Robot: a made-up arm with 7 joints.
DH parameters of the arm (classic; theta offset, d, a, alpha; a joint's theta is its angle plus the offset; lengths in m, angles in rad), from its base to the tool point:
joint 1: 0 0.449 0 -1.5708
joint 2: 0 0 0 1.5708
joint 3: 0 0.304 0.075 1.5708
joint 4: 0 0 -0.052 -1.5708
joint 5: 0 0.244 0 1.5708
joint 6: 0 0 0.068 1.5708
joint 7: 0 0 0 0
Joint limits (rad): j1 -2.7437..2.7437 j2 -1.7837..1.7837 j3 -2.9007..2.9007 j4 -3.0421..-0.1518 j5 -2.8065..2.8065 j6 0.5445..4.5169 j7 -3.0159..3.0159
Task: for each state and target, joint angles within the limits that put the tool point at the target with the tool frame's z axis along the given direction. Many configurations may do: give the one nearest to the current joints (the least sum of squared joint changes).
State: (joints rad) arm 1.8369 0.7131 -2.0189 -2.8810 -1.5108 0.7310 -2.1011
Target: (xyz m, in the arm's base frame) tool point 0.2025 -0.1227 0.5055 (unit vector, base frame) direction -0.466 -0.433 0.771
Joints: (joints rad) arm 1.8865 -0.0465 -2.1732 -2.7506 -1.5307 0.5445 -2.1011
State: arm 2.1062 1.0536 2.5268 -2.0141 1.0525 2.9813 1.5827
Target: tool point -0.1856 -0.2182 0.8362 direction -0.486 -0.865 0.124
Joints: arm 2.2260 0.2222 2.2121 -1.7039 0.9283 3.4191 1.5827
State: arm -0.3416 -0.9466 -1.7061 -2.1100 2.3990 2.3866 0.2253
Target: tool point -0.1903 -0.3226 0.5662 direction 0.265 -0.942 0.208
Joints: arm -0.0620 -0.7012 -1.6008 -2.0075 2.2664 2.5809 0.2253
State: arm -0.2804 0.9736 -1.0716 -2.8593 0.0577 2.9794 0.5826
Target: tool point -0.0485 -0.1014 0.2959 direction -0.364 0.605 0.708
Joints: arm -0.6946 1.4661 -0.6774 -3.0421 -0.3622 2.1084 0.5826
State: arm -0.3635 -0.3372 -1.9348 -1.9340 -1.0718 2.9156 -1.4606
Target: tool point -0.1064 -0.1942 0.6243 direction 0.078 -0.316 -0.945
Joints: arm -0.7980 -0.8158 -1.0256 -2.7248 -0.8459 2.3926 -1.4606
